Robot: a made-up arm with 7 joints.
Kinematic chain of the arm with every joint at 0, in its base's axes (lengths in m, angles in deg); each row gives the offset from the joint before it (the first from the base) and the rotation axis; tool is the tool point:
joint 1: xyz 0 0 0 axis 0 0.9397 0.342
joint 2: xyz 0 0 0 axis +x
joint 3: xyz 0 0 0 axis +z
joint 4: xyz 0.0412 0 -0.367 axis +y
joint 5: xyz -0.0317 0 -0.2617 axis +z
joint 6: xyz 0 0 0 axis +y
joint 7: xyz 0 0 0 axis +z
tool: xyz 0 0 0
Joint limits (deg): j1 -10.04..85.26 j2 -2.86..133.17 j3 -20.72..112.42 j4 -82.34..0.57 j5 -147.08..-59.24 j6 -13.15..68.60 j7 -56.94..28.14
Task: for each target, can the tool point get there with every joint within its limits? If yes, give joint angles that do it. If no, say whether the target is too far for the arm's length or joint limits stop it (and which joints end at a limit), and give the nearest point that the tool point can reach.
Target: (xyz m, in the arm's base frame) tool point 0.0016 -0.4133 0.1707
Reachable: no: joint limits stop it (at a limit: joint 2, joint 4) | nearest point 0.0023 0.1133 0.5126 | short by 0.628 m
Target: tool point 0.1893 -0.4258 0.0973
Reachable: no: joint limits stop it (at a limit: joint 1, joint 2, joint 3, joint 4) | nearest point 0.3354 -0.1447 -0.3770 | short by 0.570 m
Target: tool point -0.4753 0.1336 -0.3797
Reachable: yes | joints 63.64 13.81 22.14 -34.08 -131.59 -2.14 -25.66
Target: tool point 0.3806 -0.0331 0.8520
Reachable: no: too far | nearest point 0.1888 0.1430 0.4808 | short by 0.453 m
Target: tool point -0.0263 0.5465 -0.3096
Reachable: yes | joints 7.58 48.93 73.63 -26.89 -118.13 62.32 -9.30
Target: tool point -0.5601 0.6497 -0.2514
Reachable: no: too far | nearest point -0.3966 0.4600 -0.1780 | short by 0.261 m
